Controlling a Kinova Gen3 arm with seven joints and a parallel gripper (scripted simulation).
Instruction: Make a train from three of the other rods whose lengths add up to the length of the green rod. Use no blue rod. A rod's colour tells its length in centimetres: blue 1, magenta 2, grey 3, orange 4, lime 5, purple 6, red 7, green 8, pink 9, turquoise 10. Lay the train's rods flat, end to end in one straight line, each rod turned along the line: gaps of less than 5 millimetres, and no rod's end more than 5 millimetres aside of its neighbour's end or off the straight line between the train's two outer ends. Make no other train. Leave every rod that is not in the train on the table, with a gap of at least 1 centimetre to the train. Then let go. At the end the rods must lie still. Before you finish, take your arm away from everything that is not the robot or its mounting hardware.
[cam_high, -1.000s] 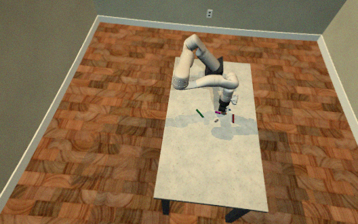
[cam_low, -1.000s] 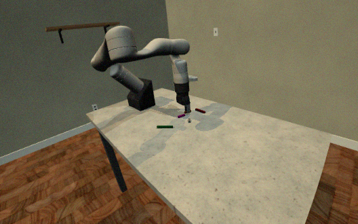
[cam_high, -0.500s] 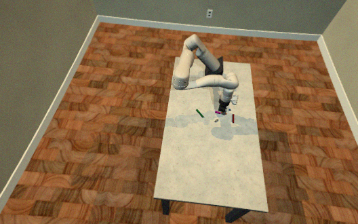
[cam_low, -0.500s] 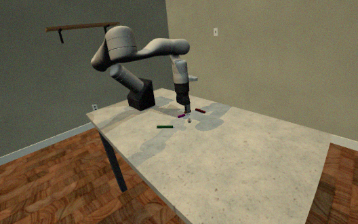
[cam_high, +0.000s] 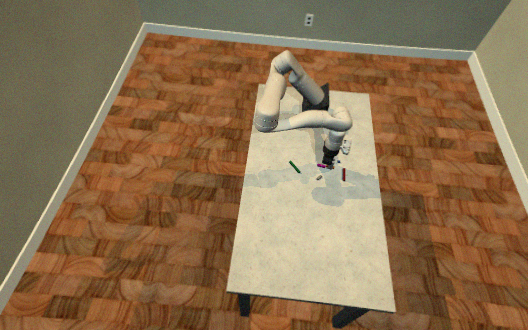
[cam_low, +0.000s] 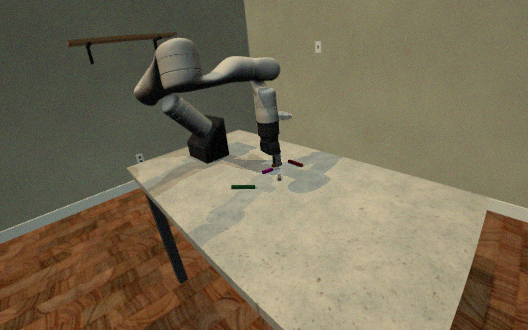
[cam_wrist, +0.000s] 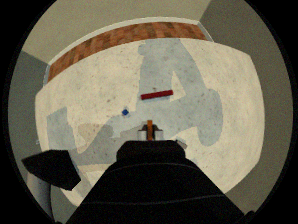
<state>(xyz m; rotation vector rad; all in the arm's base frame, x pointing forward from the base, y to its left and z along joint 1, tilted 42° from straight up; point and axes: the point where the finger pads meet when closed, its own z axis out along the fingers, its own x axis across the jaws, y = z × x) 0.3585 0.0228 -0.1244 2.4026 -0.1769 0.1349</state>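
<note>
Right now my hand is 5 cm past the small blue rod, 4 cm to the right of it and 3 cm above it. From my hand the other things lie so: red rod (3 cm ahead, 7 cm to the left, 3 cm below); grey rod (6 cm ahead, 5 cm to the right, 3 cm below); orange rod (1 cm below).
</note>
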